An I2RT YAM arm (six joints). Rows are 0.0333 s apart.
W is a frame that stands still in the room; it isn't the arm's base.
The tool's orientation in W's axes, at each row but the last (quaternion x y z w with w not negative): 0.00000 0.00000 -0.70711 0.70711; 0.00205 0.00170 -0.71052 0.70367; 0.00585 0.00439 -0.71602 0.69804; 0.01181 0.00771 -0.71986 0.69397; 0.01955 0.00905 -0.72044 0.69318; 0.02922 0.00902 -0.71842 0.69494; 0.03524 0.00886 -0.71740 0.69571; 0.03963 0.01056 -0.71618 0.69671; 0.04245 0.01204 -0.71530 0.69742; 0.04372 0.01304 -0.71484 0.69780; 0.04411 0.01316 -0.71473 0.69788
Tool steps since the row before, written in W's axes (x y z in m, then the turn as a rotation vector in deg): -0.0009 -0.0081 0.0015 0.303 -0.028 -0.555; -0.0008 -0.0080 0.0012 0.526 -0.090 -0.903; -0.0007 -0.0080 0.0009 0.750 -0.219 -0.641; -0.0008 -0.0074 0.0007 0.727 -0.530 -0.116; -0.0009 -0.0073 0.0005 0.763 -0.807 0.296; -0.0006 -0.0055 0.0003 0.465 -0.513 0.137; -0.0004 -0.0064 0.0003 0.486 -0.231 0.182; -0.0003 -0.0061 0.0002 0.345 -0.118 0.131; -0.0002 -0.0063 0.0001 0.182 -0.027 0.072; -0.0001 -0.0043 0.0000 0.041 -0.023 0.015; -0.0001 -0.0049 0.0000 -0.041 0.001 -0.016
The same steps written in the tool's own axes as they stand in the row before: 0.0081 -0.0009 0.0015 0.028 0.303 -0.555; 0.0080 -0.0007 0.0012 0.090 0.526 -0.903; 0.0080 -0.0005 0.0010 0.209 0.754 -0.639; 0.0074 -0.0005 0.0009 0.506 0.745 -0.106; 0.0073 -0.0006 0.0008 0.765 0.798 0.316; 0.0055 -0.0004 0.0006 0.489 0.486 0.151; 0.0064 -0.0002 0.0007 0.205 0.499 0.177; 0.0061 -0.0001 0.0006 0.099 0.353 0.124; 0.0063 0.0000 0.0006 0.017 0.186 0.066; 0.0043 0.0000 0.0003 0.021 0.042 0.015; 0.0049 0.0000 0.0004 0.001 -0.042 -0.014
